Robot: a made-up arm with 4 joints.
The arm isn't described. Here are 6 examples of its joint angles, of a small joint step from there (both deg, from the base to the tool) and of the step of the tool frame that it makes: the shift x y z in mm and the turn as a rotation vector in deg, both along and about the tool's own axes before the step.
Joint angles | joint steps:
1: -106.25 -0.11 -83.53 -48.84 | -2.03 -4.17 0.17 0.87
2: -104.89 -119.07 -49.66 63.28 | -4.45 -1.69 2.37 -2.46
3: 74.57 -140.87 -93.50 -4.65 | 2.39 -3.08 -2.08 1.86
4: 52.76 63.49 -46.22 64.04 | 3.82 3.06 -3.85 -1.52
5: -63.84 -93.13 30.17 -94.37 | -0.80 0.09 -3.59 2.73
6: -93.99 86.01 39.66 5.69 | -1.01 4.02 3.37 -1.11
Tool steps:
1: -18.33 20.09 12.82 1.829 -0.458 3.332
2: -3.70 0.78 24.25 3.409 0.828 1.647
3: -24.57 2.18 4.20 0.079 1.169 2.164
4: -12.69 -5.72 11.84 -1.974 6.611 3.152
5: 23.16 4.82 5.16 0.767 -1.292 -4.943
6: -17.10 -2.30 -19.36 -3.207 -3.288 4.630
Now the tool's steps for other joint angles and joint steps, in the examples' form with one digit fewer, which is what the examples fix.
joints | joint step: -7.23 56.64 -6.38 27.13 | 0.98 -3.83 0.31 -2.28
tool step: 14.2 1.7 22.0 4.07 -1.68 -0.59
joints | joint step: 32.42 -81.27 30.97 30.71 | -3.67 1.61 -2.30 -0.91
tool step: -27.5 -0.4 21.1 2.70 4.03 4.20
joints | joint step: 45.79 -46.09 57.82 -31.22 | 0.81 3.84 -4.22 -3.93
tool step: -18.4 24.8 23.0 6.28 -0.51 5.15
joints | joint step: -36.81 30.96 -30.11 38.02 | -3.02 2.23 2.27 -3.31
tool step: -9.2 -2.4 -25.8 -2.15 -5.24 3.61
